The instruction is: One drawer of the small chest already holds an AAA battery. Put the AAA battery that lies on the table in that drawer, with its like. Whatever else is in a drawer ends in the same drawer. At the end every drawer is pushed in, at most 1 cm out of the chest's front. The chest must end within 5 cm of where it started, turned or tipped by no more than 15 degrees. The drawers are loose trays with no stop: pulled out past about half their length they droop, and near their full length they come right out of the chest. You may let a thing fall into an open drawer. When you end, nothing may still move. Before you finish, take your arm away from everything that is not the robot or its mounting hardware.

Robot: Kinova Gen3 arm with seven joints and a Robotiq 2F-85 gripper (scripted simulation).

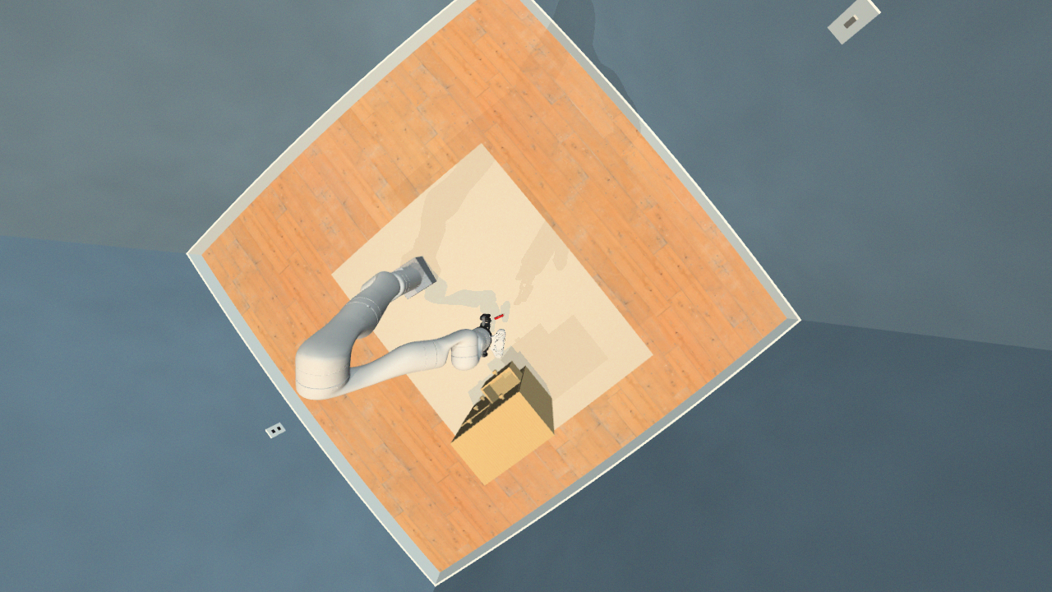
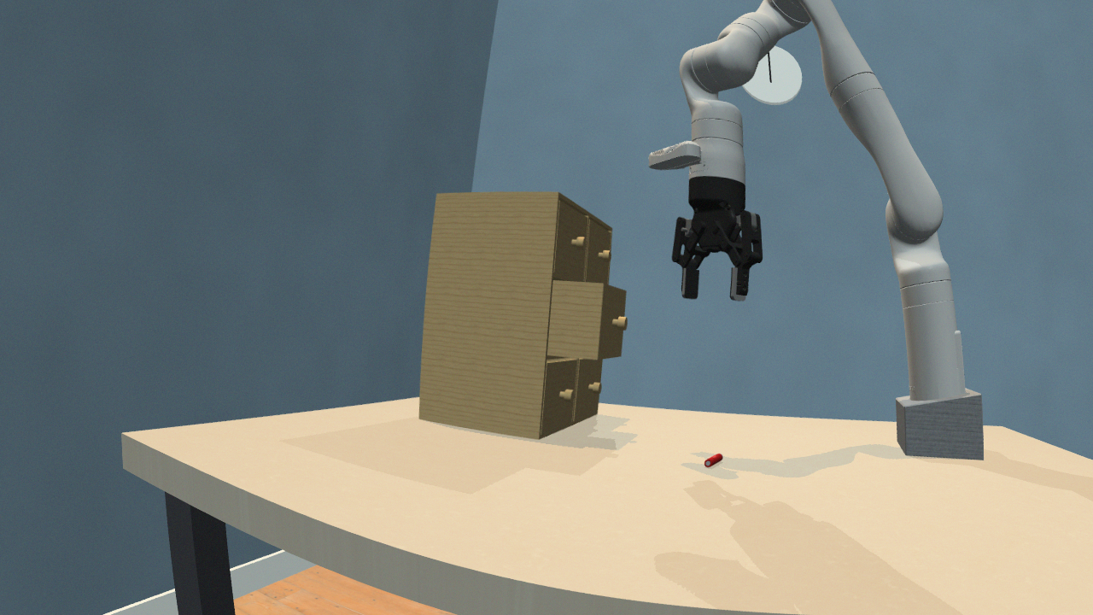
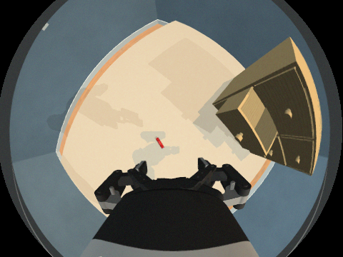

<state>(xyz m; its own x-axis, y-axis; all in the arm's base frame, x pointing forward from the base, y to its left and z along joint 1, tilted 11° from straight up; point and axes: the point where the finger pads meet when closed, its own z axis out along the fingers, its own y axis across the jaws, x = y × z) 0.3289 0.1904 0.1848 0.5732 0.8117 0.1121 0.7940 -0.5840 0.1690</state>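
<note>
Now: the red AAA battery 3 cm behind my hand, 3 cm to the left of it and 20 cm below it.
</note>
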